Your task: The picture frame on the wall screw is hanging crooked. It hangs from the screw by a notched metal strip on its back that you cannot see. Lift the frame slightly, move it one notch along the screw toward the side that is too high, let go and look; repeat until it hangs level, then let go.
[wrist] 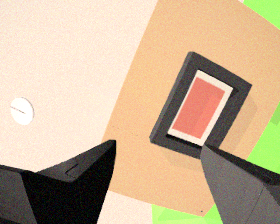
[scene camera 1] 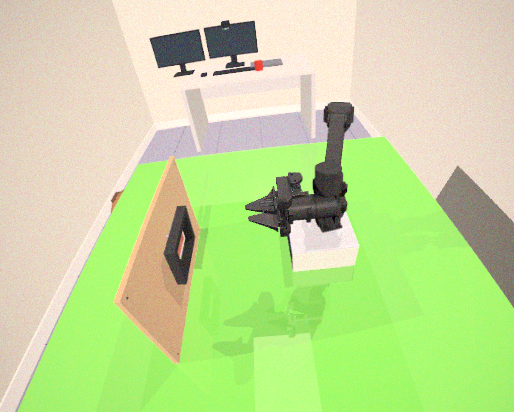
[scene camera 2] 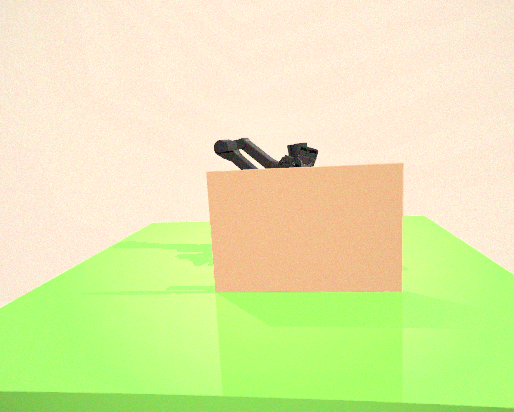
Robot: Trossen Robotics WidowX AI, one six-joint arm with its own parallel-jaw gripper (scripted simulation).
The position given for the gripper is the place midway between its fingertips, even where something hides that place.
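The gripper (scene camera 1: 246,213) is visible, and the wrist view shows it too (wrist: 159,149). A tan wall board (scene camera 2: 331,228) belongs to the scene, and the wrist view includes the board as well (wrist: 154,174). There is also a picture frame (scene camera 1: 178,252), which appears again in the wrist view (wrist: 204,100). Scene camera 2 does not show the picture frame, hidden by the tan wall board.
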